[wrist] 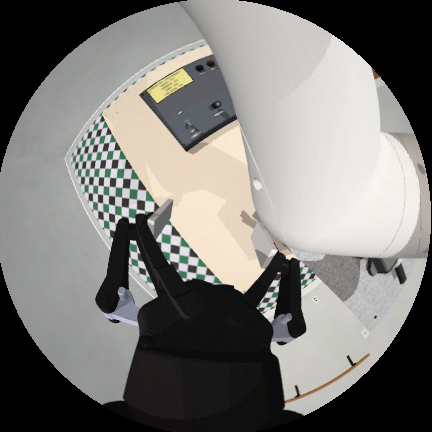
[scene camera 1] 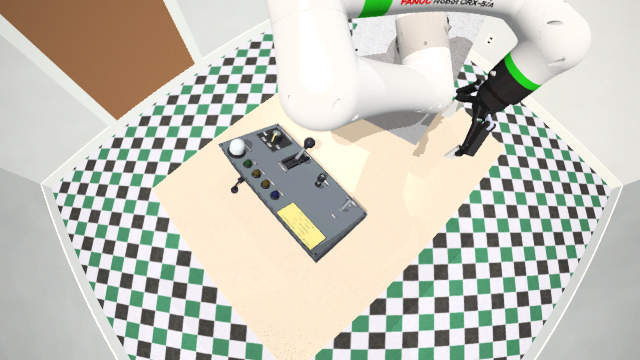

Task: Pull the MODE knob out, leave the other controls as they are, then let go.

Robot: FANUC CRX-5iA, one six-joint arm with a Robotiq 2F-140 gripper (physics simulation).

The gripper shows in the wrist view and in scene camera 1. One and the same spot on the gripper: (wrist: 113, 298) is (scene camera 1: 485, 121). The same spot on a control panel: (wrist: 187, 93) is (scene camera 1: 310, 207).
